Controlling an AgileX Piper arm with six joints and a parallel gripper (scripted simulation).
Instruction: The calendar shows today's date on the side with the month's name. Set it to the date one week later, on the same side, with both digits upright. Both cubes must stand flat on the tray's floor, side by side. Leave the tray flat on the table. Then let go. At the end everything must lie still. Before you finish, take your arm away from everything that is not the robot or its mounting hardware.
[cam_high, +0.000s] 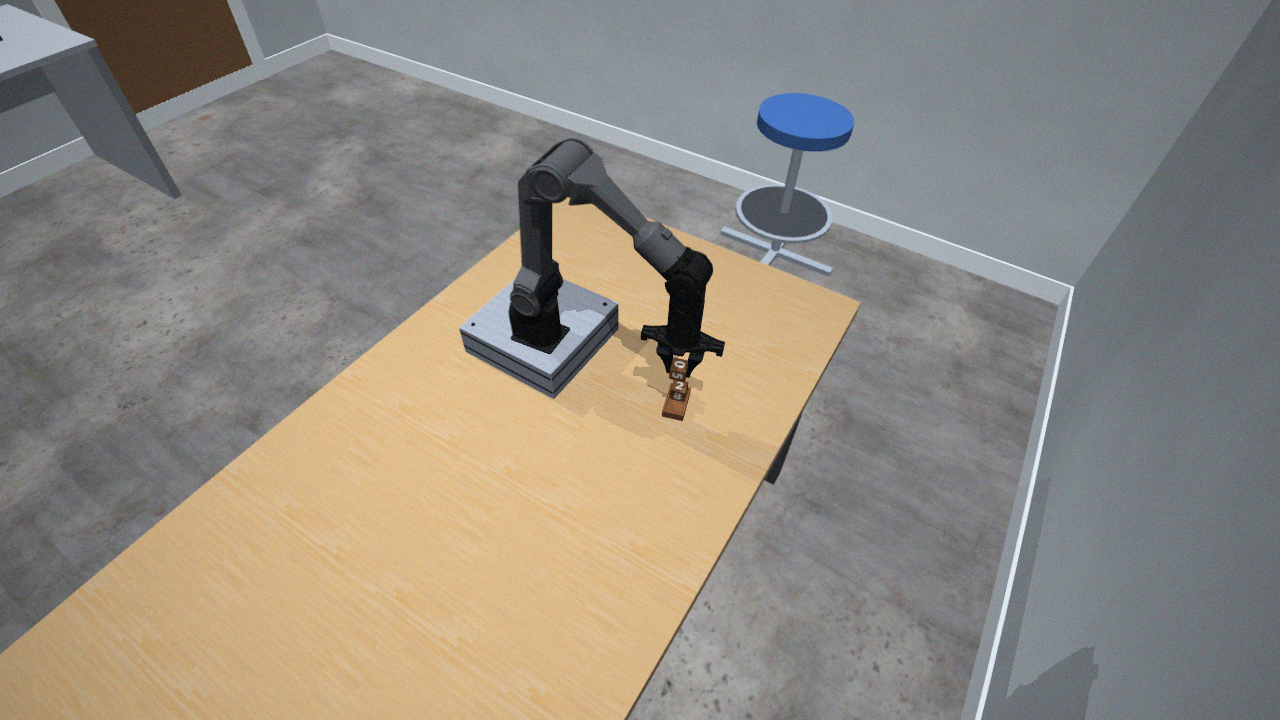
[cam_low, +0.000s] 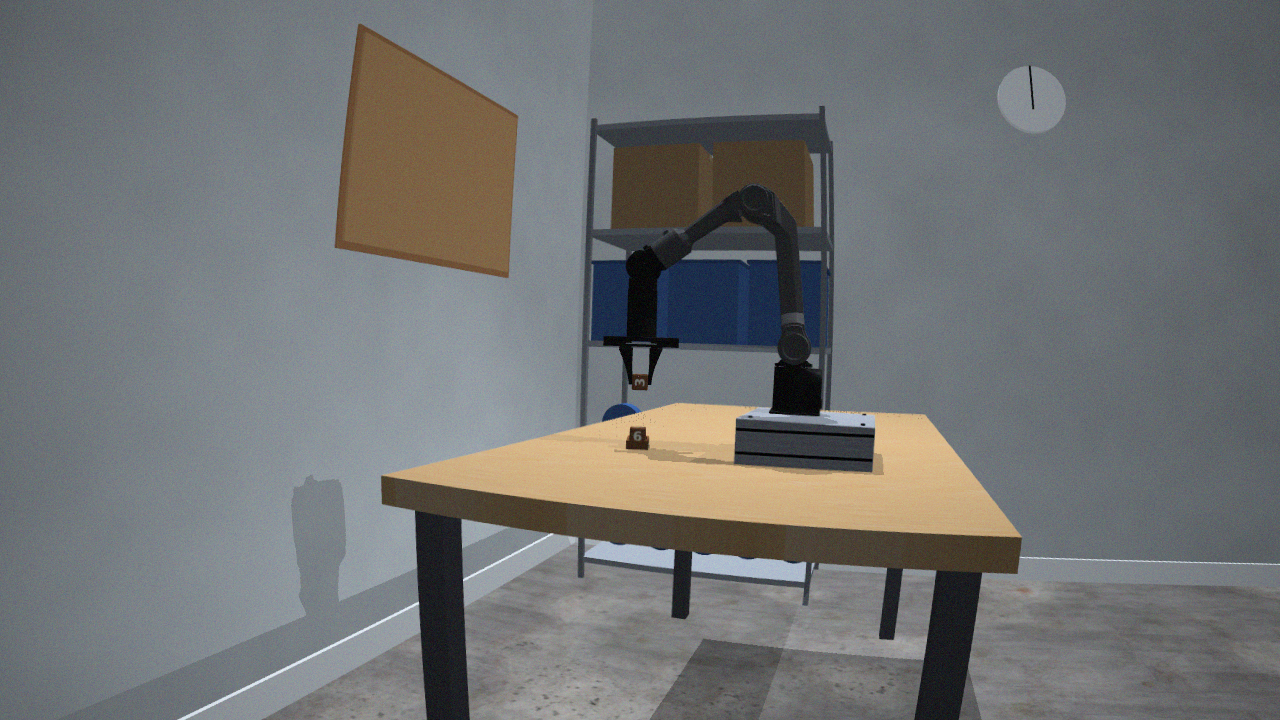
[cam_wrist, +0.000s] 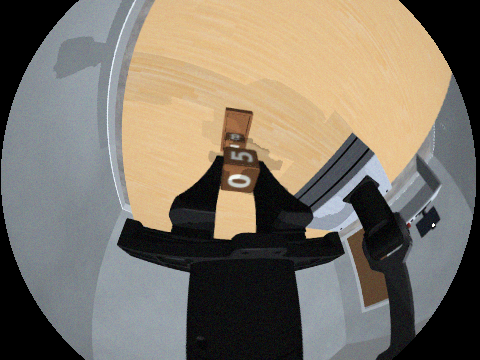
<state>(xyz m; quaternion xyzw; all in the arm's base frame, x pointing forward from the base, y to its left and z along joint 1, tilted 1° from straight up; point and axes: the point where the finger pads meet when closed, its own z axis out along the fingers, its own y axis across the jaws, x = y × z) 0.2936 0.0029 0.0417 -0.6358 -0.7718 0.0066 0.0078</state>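
Right now my hand is 2 cm to the right of the brown tray and 12 cm above it. Also, from my hand: brown digit cube (right at my hand).
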